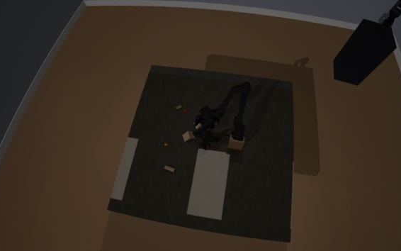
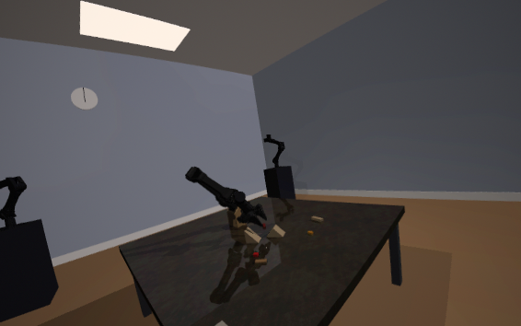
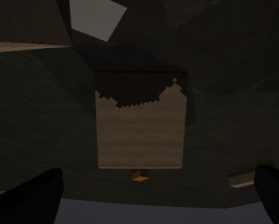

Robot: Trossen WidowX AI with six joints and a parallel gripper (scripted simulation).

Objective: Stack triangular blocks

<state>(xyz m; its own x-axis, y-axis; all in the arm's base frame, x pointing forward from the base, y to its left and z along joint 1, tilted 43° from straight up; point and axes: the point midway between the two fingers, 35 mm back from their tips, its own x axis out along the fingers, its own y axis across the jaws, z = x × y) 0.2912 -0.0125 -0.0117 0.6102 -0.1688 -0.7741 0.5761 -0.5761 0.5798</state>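
Now: the tan triangular block 50 mm ahead of my gripper tip, 40 mm below it and 30 mm to the left of it. Also, from my gripper tip: orange piece 200 mm ahead, 140 mm to the left, 60 mm below; red piece 110 mm behind, 70 mm to the left, 60 mm below.
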